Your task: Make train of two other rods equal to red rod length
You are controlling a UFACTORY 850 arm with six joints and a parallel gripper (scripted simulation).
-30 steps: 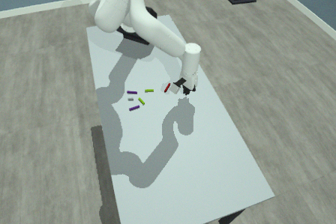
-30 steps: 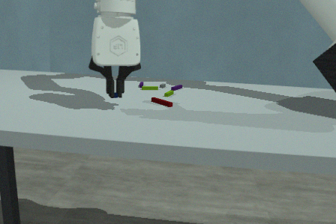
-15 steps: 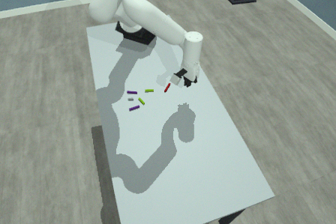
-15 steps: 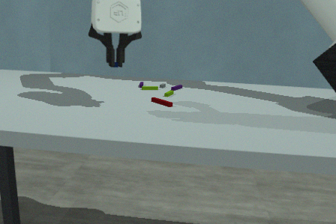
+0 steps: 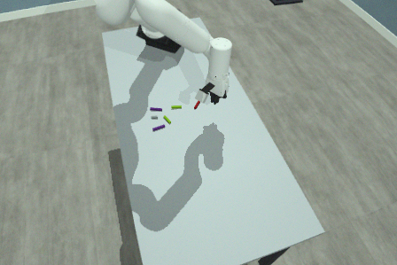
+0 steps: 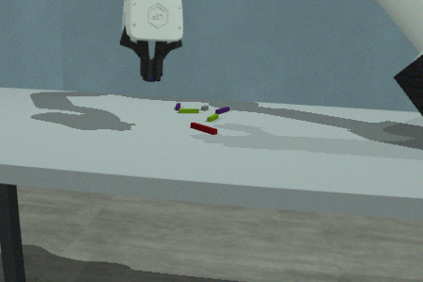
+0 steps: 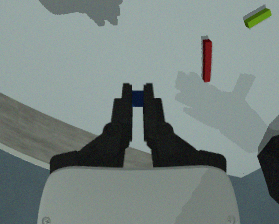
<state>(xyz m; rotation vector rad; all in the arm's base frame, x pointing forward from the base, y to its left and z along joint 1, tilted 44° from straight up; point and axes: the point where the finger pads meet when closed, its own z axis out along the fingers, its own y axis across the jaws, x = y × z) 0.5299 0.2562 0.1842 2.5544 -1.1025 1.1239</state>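
The red rod is 110 mm below my hand, 90 mm behind it and 50 mm to the right of it. From my hand the other things lie so: blue rod: 20 mm below; then grey rod: 280 mm to the right, 110 mm below, 70 mm behind.
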